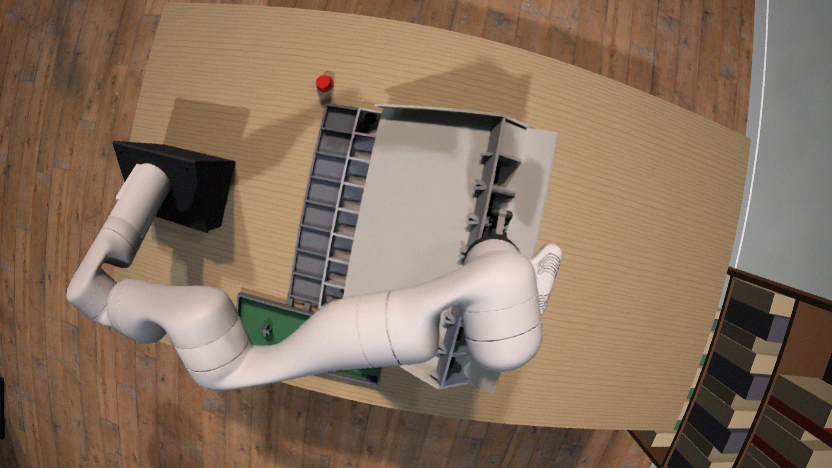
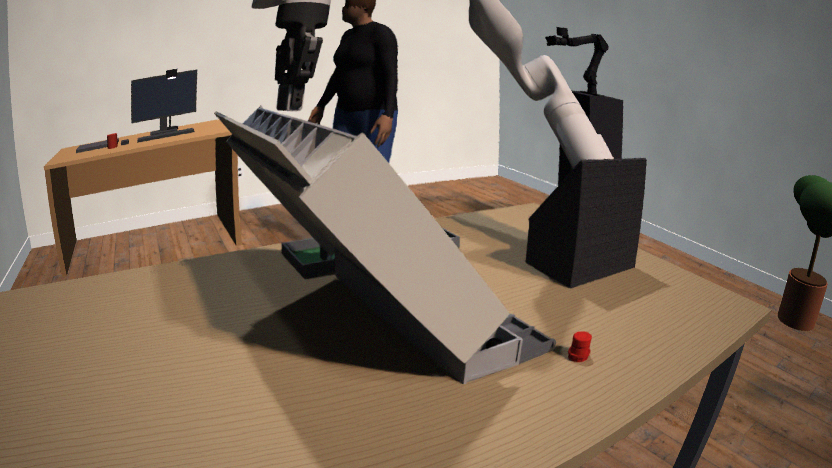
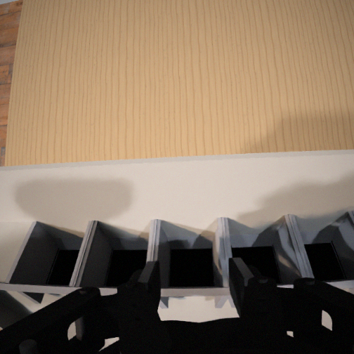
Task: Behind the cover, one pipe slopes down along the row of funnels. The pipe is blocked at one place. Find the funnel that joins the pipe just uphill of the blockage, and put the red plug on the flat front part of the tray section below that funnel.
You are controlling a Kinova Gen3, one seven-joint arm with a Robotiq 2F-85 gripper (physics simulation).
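Frame: origin at the arm's base, x ahead, y left, z up, level; centimetres.
Where they show: gripper, between the fingertips: (image 2: 288, 110); arm's base, origin of its link: (image 1: 154, 178) (image 2: 599, 179).
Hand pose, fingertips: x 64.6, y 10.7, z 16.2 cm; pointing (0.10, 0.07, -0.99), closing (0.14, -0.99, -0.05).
Things, the pixels of their top centre, and the offset from my fingertips. "pt": a spot on its surface instead.
- red plug, centre of its top: (image 2: 582, 335) (image 1: 322, 81) dy +18.9, dx -38.4, dz -31.8 cm
- grey tray, a spot on its surface: (image 2: 532, 345) pt dy +12.7, dx -33.2, dz -35.1 cm
- dark ball, a spot on its surface: (image 2: 493, 342) (image 1: 366, 126) pt dy +12.4, dx -26.0, dz -32.8 cm
- small grey piece, a spot on its surface: (image 1: 265, 330) pt dy -37.7, dx -33.7, dz -32.8 cm
The red plug (image 1: 324, 84) (image 2: 580, 346) stands upright on the table beside the far end of the grey tray (image 1: 331, 144) (image 2: 532, 345). The tray has flat front parts in a row; a dark ball (image 1: 367, 121) (image 2: 493, 342) lies in its end section, behind the front part. The pale cover (image 1: 413, 174) (image 2: 407, 256) slopes up from the tray and hides the pipe. A row of funnels (image 2: 290, 133) (image 3: 191, 267) runs along its top. My gripper (image 1: 500, 221) (image 2: 290, 108) (image 3: 194, 275) is open and empty, just above a middle funnel. The blockage does not show.
A green-floored tray (image 1: 249, 320) (image 2: 314, 253) stands by the near end of the row, partly under my arm, with a small grey piece (image 1: 265, 330) in it. The pale back board (image 3: 150, 187) rises behind the funnels. My black base (image 1: 203, 186) (image 2: 605, 221) stands at the table's side.
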